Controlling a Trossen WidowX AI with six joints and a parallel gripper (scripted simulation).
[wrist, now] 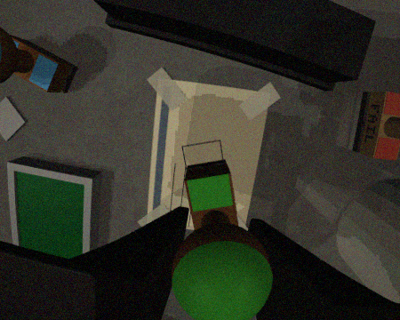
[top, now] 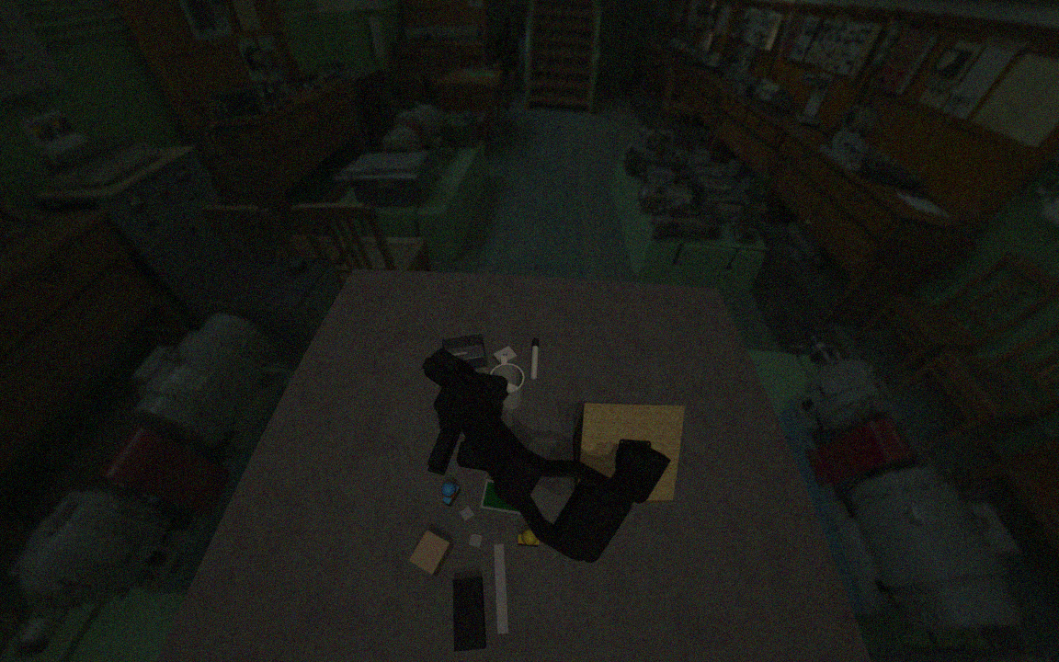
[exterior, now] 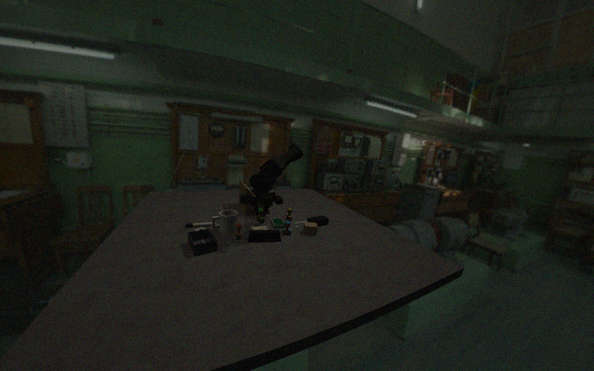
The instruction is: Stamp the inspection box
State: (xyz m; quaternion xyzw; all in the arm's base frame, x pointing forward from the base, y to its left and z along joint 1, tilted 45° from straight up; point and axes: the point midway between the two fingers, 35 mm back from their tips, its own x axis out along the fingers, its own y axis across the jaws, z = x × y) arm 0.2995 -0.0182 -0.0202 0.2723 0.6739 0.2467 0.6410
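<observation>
Now: the card 10 mm ahead of my gripper tip, 10 mm to the left of it and 70 mm below it. Also, from my gripper tip: long black bar (90 mm ahead, 50 mm below); green stamp (right at my gripper tip); red stamp (50 mm ahead, 100 mm to the right, 50 mm below).
</observation>
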